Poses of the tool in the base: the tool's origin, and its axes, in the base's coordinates. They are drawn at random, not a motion.
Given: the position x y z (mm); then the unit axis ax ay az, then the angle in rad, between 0 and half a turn.
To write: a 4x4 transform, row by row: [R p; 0 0 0 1], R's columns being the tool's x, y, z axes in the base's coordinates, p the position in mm. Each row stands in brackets. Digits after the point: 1 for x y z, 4 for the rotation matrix.
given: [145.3 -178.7 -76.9 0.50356 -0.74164 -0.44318 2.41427]
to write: [[-0.3040 -0.3578 -0.8830 145.3], [-0.9471 0.2139 0.2394 -178.7], [0.1032 0.9090 -0.4038 -76.9], [0 0 0 1]]
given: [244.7 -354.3 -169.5 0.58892 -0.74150 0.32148 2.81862]
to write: [[-0.2726 -0.9528 0.1335 244.7], [-0.7488 0.1229 -0.6513 -354.3], [0.6042 -0.2775 -0.7469 -169.5], [0 0 0 1]]
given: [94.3 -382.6 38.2 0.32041 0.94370 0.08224 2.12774]
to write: [[-0.3717 0.3924 0.8414 94.3], [0.5320 0.8327 -0.1534 -382.6], [-0.7608 0.3906 -0.5183 38.2], [0 0 0 1]]
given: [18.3 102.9 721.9 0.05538 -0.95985 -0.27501 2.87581]
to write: [[-0.9589 -0.0322 -0.2820 18.3], [-0.1767 0.8454 0.5041 102.9], [0.2222 0.5332 -0.8163 721.9], [0 0 0 1]]
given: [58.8 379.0 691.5 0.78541 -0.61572 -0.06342 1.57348]
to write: [[0.6158 -0.4215 -0.6657 58.8], [-0.5483 0.3774 -0.7463 379.0], [0.5658 0.8246 0.0013 691.5], [0 0 0 1]]
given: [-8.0 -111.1 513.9 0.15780 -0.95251 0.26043 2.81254]
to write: [[-0.8979 -0.3767 -0.2278 -8.0], [-0.2084 0.8195 -0.5338 -111.1], [0.3878 -0.4318 -0.8143 513.9], [0 0 0 1]]
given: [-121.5 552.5 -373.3 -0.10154 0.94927 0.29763 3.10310]
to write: [[-0.9786 -0.2042 -0.0239 -121.5], [-0.1813 0.8023 0.5688 552.5], [-0.0970 0.5609 -0.8222 -373.3], [0 0 0 1]]
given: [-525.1 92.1 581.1 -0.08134 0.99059 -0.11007 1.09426]
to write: [[0.4623 0.0542 0.8851 -525.1], [-0.1414 0.9899 0.0133 92.1], [-0.8754 -0.1313 0.4653 581.1], [0 0 0 1]]
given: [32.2 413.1 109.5 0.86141 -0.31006 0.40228 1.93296]
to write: [[0.6506 -0.7379 0.1794 32.2], [0.0145 -0.2241 -0.9745 413.1], [0.7593 0.6366 -0.1351 109.5], [0 0 0 1]]
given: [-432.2 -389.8 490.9 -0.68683 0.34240 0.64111 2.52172]
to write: [[0.0418 -0.7990 -0.5998 -432.2], [-0.0541 -0.6013 0.7972 -389.8], [-0.9977 -0.0008 -0.0684 490.9], [0 0 0 1]]
